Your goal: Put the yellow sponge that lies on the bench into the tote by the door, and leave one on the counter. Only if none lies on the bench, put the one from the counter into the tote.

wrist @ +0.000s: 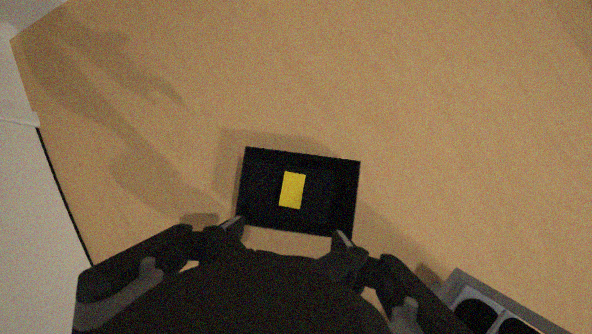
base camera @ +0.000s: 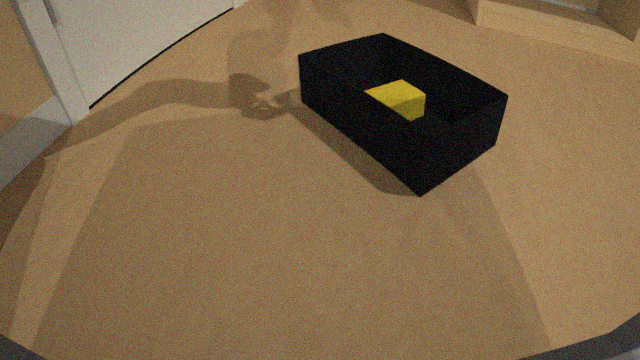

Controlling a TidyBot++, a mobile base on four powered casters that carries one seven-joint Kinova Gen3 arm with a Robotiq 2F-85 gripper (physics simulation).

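Places are measured from the arm's base along level axes (x ahead, y left, z up), in metres.
Where they show: gripper, fingertip midpoint: (wrist: 287, 233).
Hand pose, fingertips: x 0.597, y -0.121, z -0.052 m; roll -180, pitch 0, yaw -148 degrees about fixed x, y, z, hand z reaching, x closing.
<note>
After its pixels a point has its place.
A yellow sponge (base camera: 400, 96) {x 0.601, y -0.138, z -0.348 m} (wrist: 292, 190) {x 0.611, y -0.127, z -0.348 m} lies inside the black tote (base camera: 370, 135) {x 0.511, y -0.073, z -0.360 m} (wrist: 340, 200) {x 0.474, y -0.195, z -0.393 m}, which stands on the floor. In the wrist view the sponge lies a little left of the tote's middle. My gripper (wrist: 287, 233) {x 0.597, y -0.121, z -0.052 m} is open and empty, high above the tote, with its fingertips showing over the tote's near edge in the wrist view. The gripper itself does not show in the base camera view. The bench and the counter cannot be made out for certain in these views.
A white door (base camera: 135, 40) {x 0.985, y 0.505, z -0.305 m} (wrist: 35, 200) {x 1.209, y 0.421, z -0.327 m} is at the left, with its frame (base camera: 55, 65) {x 0.727, y 0.588, z -0.239 m}. A light wooden unit (base camera: 550, 37) {x 1.092, y -0.822, z -0.377 m} stands at the back right in the base camera view. Part of the grey robot base (wrist: 505, 300) {x 0.151, y -0.241, z -0.199 m} shows at the lower right in the wrist view.
</note>
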